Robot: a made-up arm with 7 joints.
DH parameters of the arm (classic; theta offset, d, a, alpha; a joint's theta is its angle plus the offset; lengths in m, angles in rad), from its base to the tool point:
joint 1: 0 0.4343 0 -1.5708
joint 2: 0 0 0 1.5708
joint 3: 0 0.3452 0.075 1.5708
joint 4: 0 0 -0.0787 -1.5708
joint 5: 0 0.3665 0 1.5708
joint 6: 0 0 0.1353 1.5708
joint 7: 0 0 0 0
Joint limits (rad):
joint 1: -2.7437..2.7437
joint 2: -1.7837..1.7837
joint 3: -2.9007..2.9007
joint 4: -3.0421..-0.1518
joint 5: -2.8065..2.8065
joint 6: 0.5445..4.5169
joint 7: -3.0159..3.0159
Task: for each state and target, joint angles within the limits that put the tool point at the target. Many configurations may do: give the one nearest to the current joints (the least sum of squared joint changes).
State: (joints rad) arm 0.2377 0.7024 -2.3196 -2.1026 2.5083 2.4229 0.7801
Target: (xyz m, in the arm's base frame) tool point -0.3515 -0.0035 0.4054
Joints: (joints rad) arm -0.1991 -0.0060 -2.7576 -2.5181 2.4612 2.3740 0.7801
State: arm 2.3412 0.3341 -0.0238 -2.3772 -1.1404 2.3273 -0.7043
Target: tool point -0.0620 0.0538 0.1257
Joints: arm 2.3166 1.0054 -0.1781 -2.8897 -1.1642 2.1007 -0.7043
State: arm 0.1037 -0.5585 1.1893 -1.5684 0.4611 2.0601 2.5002
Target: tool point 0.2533 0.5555 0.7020
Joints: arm 0.1815 0.1744 1.0733 -1.8571 0.4716 1.9483 2.5002
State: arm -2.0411 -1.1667 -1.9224 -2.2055 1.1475 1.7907 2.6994
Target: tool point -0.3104 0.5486 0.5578
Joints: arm -2.2131 -0.9807 -1.5963 -1.8795 1.1272 1.7651 2.6994
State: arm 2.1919 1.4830 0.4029 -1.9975 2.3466 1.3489 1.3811
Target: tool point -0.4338 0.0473 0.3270
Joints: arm 1.5778 1.2044 1.1999 -2.5341 2.2041 1.1261 1.3811
